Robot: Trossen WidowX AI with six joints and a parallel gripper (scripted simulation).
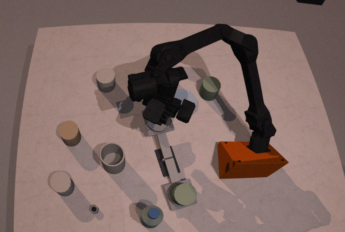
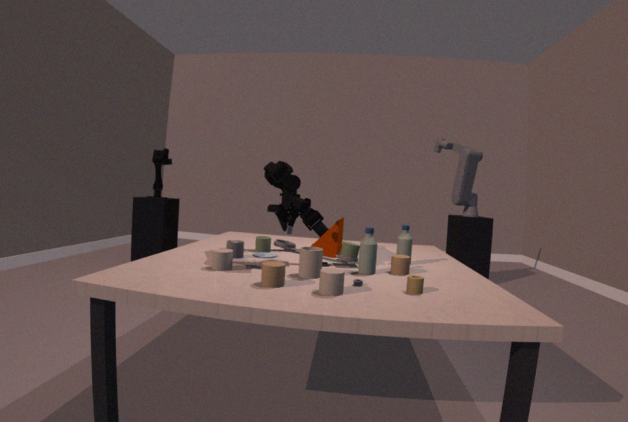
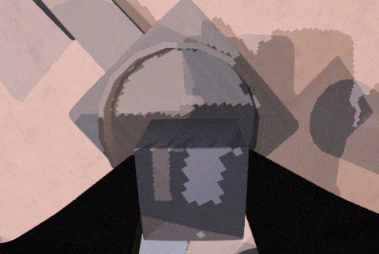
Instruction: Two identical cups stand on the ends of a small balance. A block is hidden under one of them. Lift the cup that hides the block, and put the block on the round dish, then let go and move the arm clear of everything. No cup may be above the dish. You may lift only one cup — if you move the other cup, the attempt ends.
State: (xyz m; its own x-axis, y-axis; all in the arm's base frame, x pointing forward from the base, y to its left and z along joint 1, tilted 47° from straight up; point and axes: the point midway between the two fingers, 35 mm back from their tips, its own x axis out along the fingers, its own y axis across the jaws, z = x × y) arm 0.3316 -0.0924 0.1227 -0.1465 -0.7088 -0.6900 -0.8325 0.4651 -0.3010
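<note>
Right now the light blue round dish is 13 cm below my gripper tip, 12 cm behind it and 10 cm to the right of it. The rest, counted from my gripper tip: small nut: 26 cm to the left, 25 cm ahead, 12 cm below; grey balance: 12 cm to the left, 9 cm below, 2 cm behind.
</note>
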